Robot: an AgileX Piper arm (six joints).
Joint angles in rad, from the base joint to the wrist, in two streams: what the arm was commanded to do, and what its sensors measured. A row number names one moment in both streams.
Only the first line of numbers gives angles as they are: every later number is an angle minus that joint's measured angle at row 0.
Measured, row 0:
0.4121, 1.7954, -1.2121, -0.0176, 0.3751, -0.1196
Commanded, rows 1 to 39:
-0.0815, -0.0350, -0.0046, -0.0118, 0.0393, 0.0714
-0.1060, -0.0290, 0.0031, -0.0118, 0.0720, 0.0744
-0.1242, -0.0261, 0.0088, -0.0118, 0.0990, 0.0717
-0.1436, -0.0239, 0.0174, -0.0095, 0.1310, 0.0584
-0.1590, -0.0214, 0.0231, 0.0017, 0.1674, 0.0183
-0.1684, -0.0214, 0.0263, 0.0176, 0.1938, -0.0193
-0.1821, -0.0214, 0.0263, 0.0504, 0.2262, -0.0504
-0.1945, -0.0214, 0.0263, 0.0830, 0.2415, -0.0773
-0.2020, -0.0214, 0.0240, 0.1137, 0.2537, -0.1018
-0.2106, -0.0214, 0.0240, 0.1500, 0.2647, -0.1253
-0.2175, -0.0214, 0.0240, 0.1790, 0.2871, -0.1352
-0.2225, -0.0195, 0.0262, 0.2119, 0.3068, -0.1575
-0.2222, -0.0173, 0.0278, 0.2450, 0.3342, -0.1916
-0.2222, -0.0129, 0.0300, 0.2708, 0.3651, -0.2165
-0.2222, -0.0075, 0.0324, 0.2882, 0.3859, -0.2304
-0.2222, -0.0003, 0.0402, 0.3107, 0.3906, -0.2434
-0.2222, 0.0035, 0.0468, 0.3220, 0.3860, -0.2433
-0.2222, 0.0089, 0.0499, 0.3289, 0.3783, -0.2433
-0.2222, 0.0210, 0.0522, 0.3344, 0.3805, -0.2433
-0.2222, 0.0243, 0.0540, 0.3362, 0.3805, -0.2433
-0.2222, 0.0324, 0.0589, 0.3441, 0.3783, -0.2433
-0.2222, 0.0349, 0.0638, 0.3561, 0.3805, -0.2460
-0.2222, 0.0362, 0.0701, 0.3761, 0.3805, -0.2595
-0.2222, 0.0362, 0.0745, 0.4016, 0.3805, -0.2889
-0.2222, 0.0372, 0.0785, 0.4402, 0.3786, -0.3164
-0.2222, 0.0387, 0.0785, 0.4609, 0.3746, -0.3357
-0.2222, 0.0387, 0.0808, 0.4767, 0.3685, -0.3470
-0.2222, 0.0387, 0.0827, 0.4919, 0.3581, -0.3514
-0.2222, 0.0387, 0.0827, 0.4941, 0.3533, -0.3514
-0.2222, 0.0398, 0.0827, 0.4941, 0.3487, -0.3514
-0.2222, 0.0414, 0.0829, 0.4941, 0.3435, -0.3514
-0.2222, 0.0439, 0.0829, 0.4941, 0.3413, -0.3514
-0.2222, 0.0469, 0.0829, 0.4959, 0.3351, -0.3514
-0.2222, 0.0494, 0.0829, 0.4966, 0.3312, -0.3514
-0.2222, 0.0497, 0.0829, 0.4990, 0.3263, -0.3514
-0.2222, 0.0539, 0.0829, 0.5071, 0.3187, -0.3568
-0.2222, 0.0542, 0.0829, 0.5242, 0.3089, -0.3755
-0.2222, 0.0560, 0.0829, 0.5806, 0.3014, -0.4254
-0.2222, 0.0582, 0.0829, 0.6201, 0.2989, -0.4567
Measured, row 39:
-0.2166, 0.0467, 0.0779, 0.5226, 0.3150, -0.3654
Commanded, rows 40 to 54:
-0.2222, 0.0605, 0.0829, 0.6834, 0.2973, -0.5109
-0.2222, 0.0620, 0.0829, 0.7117, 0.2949, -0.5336
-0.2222, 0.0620, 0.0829, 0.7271, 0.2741, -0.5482
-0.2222, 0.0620, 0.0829, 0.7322, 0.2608, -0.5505
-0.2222, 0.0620, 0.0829, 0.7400, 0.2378, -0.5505
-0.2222, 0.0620, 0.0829, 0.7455, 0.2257, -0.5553
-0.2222, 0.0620, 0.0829, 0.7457, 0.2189, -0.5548
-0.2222, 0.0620, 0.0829, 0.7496, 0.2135, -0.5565
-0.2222, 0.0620, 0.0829, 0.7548, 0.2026, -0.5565
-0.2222, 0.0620, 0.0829, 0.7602, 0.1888, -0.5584
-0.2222, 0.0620, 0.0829, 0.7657, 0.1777, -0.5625
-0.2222, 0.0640, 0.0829, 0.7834, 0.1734, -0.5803
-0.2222, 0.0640, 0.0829, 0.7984, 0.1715, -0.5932
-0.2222, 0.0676, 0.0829, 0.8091, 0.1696, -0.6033
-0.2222, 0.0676, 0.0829, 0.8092, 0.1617, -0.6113
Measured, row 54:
-0.2192, 0.0617, 0.0779, 0.7814, 0.1817, -0.5735
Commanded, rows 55 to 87:
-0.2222, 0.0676, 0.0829, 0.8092, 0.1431, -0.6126
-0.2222, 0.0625, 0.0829, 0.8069, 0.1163, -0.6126
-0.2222, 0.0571, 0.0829, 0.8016, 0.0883, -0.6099
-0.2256, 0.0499, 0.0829, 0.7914, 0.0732, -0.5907
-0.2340, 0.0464, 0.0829, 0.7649, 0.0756, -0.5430
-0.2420, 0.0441, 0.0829, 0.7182, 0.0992, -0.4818
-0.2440, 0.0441, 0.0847, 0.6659, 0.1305, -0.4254
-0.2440, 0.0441, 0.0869, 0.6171, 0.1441, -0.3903
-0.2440, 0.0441, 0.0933, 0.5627, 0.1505, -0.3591
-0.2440, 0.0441, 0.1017, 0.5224, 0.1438, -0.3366
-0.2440, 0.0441, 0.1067, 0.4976, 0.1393, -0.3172
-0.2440, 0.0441, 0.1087, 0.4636, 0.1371, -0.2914
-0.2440, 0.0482, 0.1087, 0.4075, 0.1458, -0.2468
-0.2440, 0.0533, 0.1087, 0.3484, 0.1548, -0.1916
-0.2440, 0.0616, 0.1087, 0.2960, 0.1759, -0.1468
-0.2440, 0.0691, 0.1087, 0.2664, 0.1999, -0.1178
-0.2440, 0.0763, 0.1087, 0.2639, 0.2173, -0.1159
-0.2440, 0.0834, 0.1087, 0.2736, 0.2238, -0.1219
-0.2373, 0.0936, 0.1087, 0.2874, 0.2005, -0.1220
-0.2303, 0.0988, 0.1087, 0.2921, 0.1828, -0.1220
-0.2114, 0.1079, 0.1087, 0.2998, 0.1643, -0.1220
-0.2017, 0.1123, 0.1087, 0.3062, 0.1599, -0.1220
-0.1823, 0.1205, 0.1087, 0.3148, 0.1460, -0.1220
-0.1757, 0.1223, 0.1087, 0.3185, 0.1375, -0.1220
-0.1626, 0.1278, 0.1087, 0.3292, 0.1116, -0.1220
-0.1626, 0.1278, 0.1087, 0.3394, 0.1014, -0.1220
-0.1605, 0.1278, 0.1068, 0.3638, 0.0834, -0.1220
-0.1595, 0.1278, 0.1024, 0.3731, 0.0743, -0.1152
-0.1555, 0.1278, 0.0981, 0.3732, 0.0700, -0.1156
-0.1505, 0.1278, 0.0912, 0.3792, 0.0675, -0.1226
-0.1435, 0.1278, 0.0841, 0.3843, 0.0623, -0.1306
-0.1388, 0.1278, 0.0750, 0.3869, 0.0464, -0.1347
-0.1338, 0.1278, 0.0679, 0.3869, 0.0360, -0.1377
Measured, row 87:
-0.1477, 0.1296, 0.0903, 0.3763, 0.0732, -0.1256
